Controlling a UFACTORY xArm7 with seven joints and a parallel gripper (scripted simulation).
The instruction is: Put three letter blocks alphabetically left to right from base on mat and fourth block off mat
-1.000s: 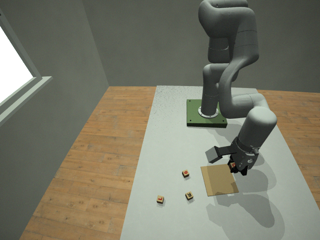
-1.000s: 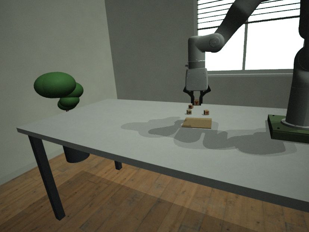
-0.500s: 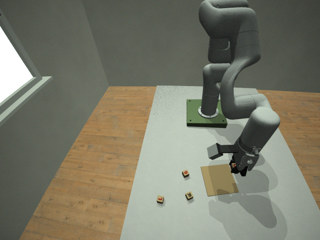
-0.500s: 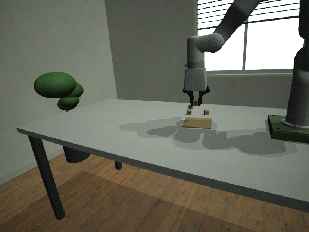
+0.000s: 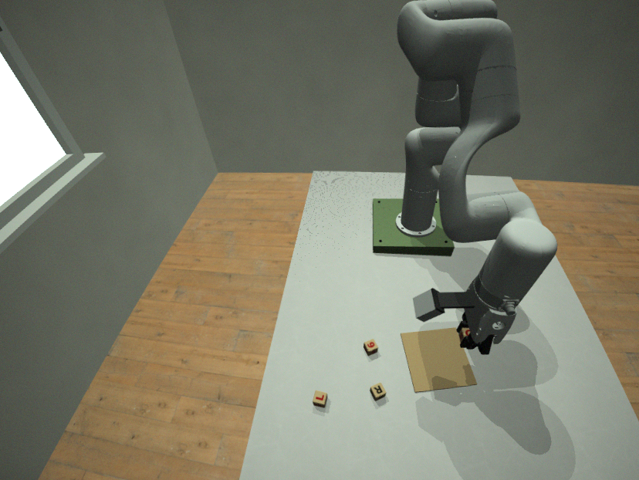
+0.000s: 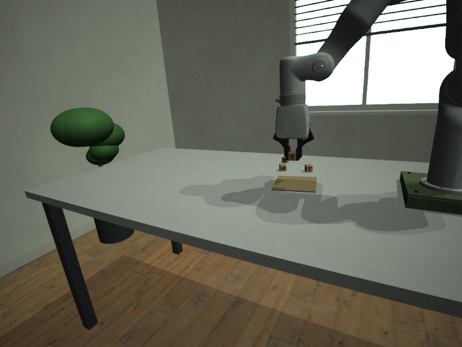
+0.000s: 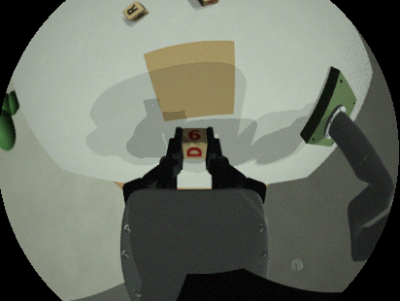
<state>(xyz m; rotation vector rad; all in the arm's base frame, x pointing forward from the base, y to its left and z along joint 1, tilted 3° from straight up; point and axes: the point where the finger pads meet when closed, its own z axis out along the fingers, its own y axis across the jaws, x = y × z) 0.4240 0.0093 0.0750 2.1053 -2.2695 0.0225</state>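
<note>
Right now the tan mat is 4 cm to the right of my hand and 12 cm below it.
</note>
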